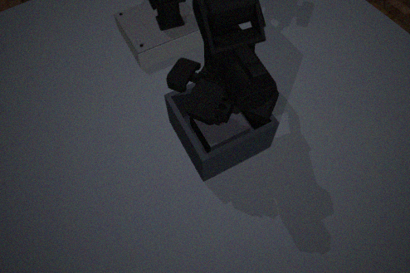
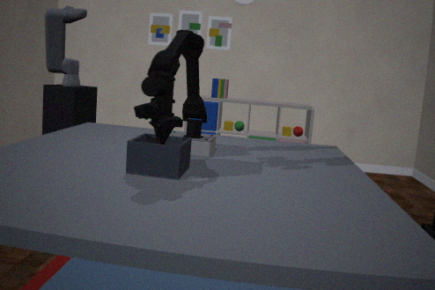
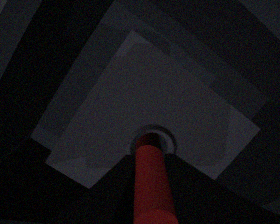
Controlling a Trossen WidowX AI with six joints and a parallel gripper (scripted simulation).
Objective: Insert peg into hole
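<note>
Now: the grey plate 70 mm below my hand. Round my hand: peg 40 mm below; then box 90 mm below.
</note>
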